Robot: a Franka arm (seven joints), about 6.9 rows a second.
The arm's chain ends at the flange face. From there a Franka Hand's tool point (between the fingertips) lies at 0.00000 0.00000 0.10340 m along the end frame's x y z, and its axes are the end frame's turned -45 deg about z.
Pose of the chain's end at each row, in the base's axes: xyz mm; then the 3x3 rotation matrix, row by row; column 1 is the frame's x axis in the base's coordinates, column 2 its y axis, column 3 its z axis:
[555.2 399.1 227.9], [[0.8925 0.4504 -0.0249], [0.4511 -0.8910 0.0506], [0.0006 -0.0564 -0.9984]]
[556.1 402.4 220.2], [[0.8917 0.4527 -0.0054], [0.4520 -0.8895 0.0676], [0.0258 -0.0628 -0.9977]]
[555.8 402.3 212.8], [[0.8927 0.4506 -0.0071], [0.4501 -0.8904 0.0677], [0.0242 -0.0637 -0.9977]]
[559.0 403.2 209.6], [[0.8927 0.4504 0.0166], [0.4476 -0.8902 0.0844], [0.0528 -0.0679 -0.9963]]
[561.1 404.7 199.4], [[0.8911 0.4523 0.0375], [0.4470 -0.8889 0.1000], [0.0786 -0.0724 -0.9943]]
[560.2 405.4 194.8], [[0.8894 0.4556 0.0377], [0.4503 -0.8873 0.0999], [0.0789 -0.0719 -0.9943]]
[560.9 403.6 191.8], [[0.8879 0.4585 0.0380], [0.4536 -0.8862 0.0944], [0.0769 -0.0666 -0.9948]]
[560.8 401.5 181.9], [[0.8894 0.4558 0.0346], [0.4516 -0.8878 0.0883], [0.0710 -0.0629 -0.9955]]
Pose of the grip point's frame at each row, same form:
[552.6 404.3 124.7], [[0.3126 0.9496 -0.0249], [0.9490 -0.3111 0.0506], [0.0403 -0.0395 -0.9984]]
[555.5 409.4 117.0], [[0.3104 0.9506 -0.0054], [0.9486 -0.3094 0.0676], [0.0626 -0.0262 -0.9977]]
[555.1 409.3 109.6], [[0.3126 0.9499 -0.0071], [0.9479 -0.3113 0.0677], [0.0622 -0.0279 -0.9977]]
[560.7 411.9 106.6], [[0.3128 0.9497 0.0166], [0.9460 -0.3130 0.0844], [0.0853 -0.0107 -0.9963]]
[565.0 415.0 96.6], [[0.3103 0.9499 0.0375], [0.9446 -0.3125 0.1000], [0.1068 0.0044 -0.9943]]
[564.1 415.7 92.0], [[0.3067 0.9511 0.0377], [0.9458 -0.3090 0.0999], [0.1066 0.0049 -0.9943]]
[564.8 413.4 88.9], [[0.3036 0.9520 0.0380], [0.9474 -0.3059 0.0944], [0.1015 0.0073 -0.9948]]
[564.4 410.6 79.0], [[0.3066 0.9512 0.0346], [0.9471 -0.3084 0.0883], [0.0947 0.0057 -0.9955]]

